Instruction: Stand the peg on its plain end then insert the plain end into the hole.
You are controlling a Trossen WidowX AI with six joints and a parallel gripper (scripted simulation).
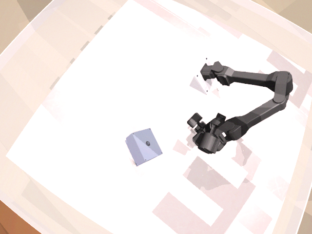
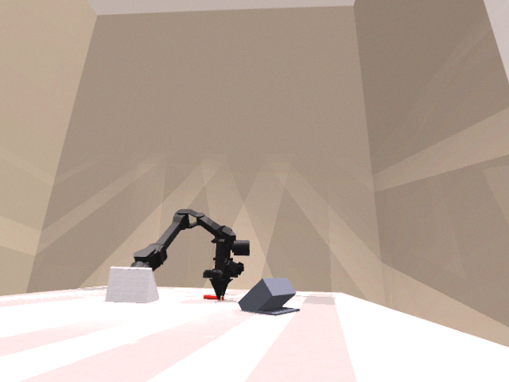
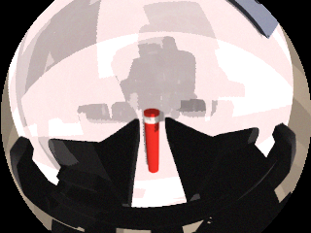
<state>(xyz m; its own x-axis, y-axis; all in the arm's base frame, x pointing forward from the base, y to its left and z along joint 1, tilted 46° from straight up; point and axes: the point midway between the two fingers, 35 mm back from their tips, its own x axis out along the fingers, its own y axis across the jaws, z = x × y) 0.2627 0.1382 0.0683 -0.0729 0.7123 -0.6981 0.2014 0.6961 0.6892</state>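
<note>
Right now my gripper tip is 1 cm past the red peg. The rest, counted from my gripper tip: sloped grey-blue panel: 19 cm to the right, 19 cm ahead, 3 cm above.
</note>
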